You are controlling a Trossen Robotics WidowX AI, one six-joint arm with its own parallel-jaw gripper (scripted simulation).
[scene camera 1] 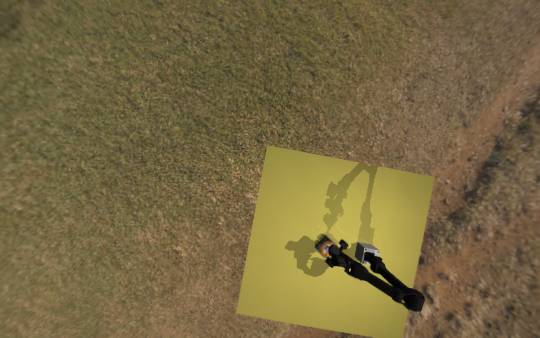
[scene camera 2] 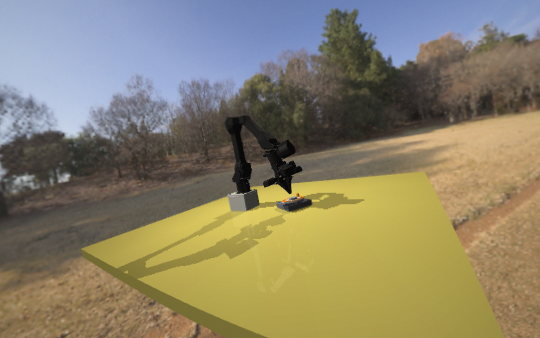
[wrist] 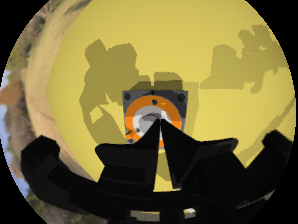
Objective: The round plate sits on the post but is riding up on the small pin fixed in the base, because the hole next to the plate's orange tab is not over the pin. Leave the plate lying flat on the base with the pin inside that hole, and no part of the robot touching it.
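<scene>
My gripper (wrist: 159,121) is shut, and it's holding nothing. I can see a base (wrist: 179,98) too.
</scene>
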